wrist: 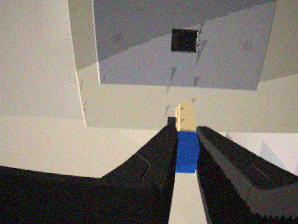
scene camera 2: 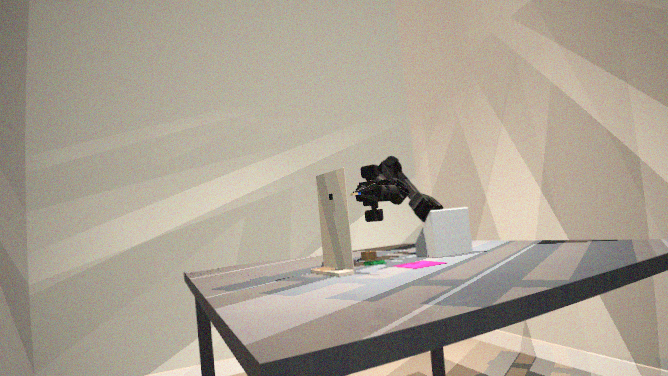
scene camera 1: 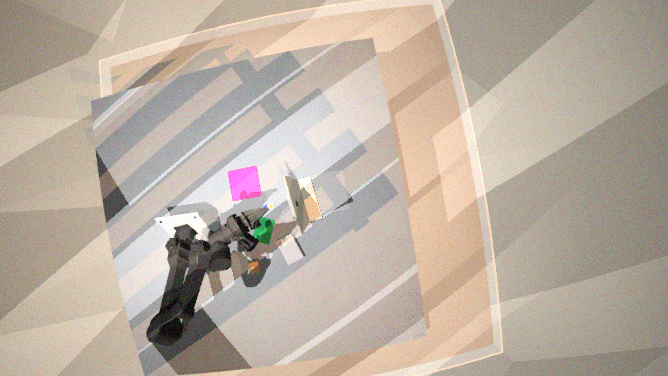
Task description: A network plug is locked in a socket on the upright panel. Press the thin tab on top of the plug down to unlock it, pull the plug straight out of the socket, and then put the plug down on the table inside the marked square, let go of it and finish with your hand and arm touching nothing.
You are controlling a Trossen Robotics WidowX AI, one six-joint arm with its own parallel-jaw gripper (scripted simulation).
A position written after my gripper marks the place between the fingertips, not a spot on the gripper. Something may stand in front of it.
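Observation:
My gripper (scene camera 1: 268, 207) is in sight, and I find my gripper in the wrist view (wrist: 185, 136) and in scene camera 2 (scene camera 2: 356, 193) too. I see an upright panel (scene camera 2: 331, 187), which the wrist view (wrist: 132, 70) and scene camera 1 (scene camera 1: 302, 201) also show. There is a network plug (wrist: 188, 147), and I see a pink marked square (scene camera 1: 244, 183) as well.

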